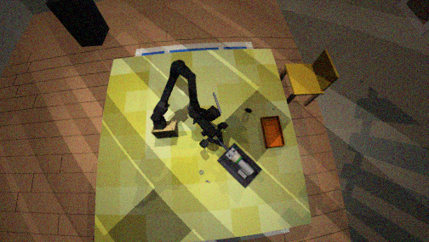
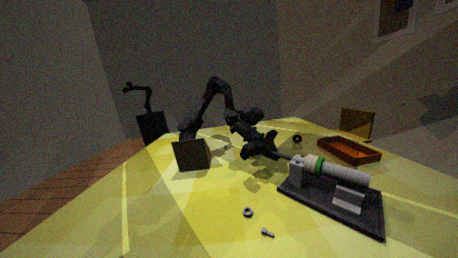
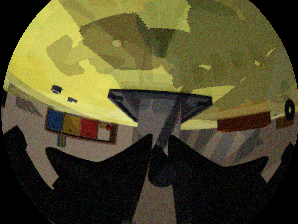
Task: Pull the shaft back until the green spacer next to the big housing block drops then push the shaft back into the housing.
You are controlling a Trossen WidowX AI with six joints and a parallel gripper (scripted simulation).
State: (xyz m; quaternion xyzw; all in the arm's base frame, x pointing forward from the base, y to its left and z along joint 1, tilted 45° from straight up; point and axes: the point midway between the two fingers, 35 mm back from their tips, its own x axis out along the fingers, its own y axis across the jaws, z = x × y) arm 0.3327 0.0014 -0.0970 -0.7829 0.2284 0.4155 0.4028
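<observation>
My gripper tip is 9 cm short of the green spacer, 9 cm to the left of it and 2 cm below it. Also, from my gripper tip: orange tray: 33 cm ahead, 10 cm to the left, 5 cm below; black ring: 17 cm ahead, 24 cm to the left, 4 cm below.
</observation>
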